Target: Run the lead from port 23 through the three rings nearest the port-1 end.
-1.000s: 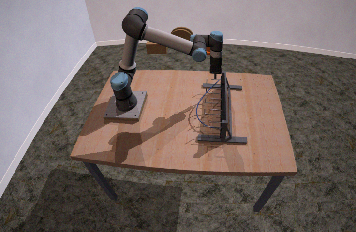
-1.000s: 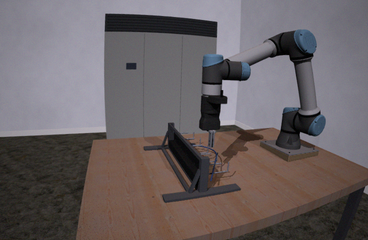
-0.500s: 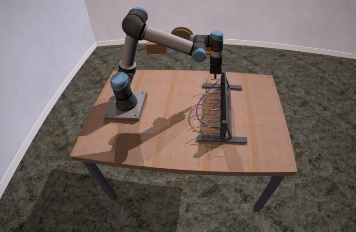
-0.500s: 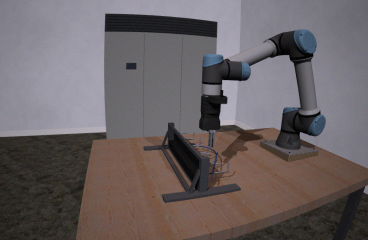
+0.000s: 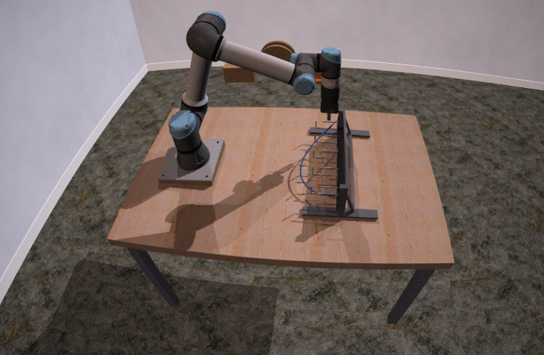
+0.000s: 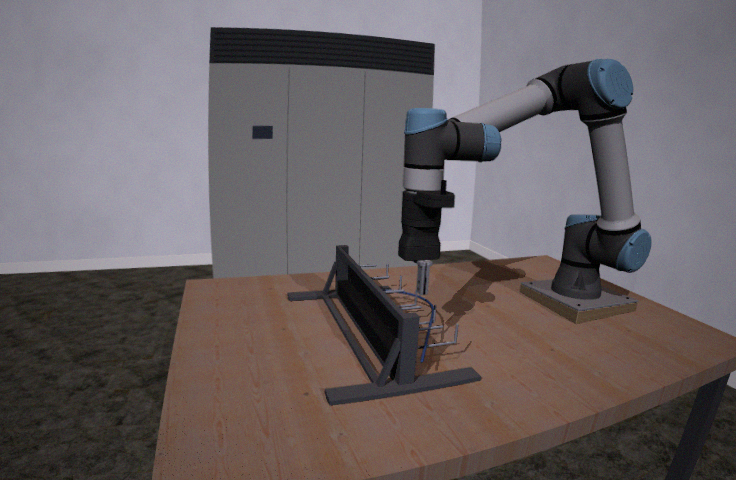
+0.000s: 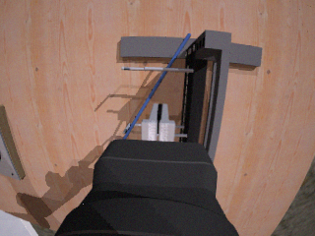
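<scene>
The dark rack lies 15 cm to the right of my hand, 10 cm below it and 5 cm ahead of it.
</scene>
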